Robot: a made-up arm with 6 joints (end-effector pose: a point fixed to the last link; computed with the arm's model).
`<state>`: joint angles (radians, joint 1 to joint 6).
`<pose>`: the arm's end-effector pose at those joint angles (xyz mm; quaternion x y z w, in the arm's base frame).
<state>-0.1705 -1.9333 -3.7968 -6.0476 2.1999 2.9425</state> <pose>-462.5 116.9 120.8 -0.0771 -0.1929 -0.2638 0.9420</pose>
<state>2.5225 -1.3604 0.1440 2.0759 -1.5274 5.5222</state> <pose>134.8 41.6 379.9 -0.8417 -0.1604 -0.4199 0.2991</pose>
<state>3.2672 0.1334 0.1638 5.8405 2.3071 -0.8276</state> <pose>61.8 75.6 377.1 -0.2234 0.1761 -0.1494 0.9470</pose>
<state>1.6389 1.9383 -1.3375 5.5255 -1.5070 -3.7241</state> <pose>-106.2 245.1 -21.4 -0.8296 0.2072 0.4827 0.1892</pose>
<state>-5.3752 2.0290 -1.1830 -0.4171 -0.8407 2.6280</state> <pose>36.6 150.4 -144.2 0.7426 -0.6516 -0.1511 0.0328</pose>
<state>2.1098 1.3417 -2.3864 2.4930 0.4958 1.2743</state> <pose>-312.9 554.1 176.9 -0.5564 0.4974 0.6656 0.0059</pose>
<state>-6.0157 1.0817 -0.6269 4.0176 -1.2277 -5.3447</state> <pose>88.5 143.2 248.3 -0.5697 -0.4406 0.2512 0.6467</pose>
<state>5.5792 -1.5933 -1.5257 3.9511 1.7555 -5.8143</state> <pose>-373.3 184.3 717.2 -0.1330 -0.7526 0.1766 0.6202</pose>
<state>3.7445 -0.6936 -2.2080 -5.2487 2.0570 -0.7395</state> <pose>107.0 -88.0 841.1 0.7984 -0.3783 0.2790 0.3762</pose>
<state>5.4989 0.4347 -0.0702 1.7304 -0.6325 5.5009</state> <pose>-52.0 -159.5 260.0 0.6420 -0.6692 -0.1954 0.3190</pose>
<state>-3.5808 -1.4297 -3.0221 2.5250 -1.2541 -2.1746</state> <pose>423.8 -104.5 537.9 -0.2046 0.2085 0.1651 0.9420</pose>
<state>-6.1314 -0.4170 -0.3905 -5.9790 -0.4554 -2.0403</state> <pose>312.6 4.9 508.2 0.4974 0.6414 0.3636 0.4571</pose>
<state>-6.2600 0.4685 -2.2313 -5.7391 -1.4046 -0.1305</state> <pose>305.8 -64.5 755.8 0.0079 -0.2646 0.9643 0.0039</pose>
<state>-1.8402 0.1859 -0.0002 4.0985 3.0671 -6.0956</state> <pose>-132.8 -155.6 422.6 0.0842 0.0826 -0.9588 0.2583</pose>
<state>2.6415 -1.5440 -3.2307 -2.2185 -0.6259 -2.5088</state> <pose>431.6 -373.3 410.3 0.5717 0.1485 0.2418 0.7699</pose>
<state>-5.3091 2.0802 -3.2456 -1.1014 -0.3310 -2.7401</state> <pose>218.6 531.4 146.9 -0.6353 0.4640 0.2042 0.5825</pose>
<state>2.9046 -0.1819 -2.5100 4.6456 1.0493 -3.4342</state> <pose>-103.4 85.7 992.1 -0.4712 0.2027 0.3000 0.8043</pose>
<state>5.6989 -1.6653 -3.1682 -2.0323 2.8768 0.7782</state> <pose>-402.7 131.0 231.5 0.1763 0.6844 -0.3810 0.5961</pose>
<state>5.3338 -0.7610 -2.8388 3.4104 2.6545 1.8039</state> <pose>-266.2 306.1 646.4 0.9492 0.3082 -0.0614 0.0123</pose>
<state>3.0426 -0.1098 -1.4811 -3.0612 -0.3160 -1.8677</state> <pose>-366.0 25.8 535.4 -0.5269 -0.6064 0.3569 0.4768</pose>
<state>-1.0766 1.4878 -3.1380 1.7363 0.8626 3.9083</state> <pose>342.5 -571.0 410.0 0.6181 0.1728 0.6788 0.3570</pose>
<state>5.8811 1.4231 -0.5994 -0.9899 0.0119 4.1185</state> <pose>81.1 52.3 -10.2 -0.1749 -0.8982 -0.0786 0.3956</pose>
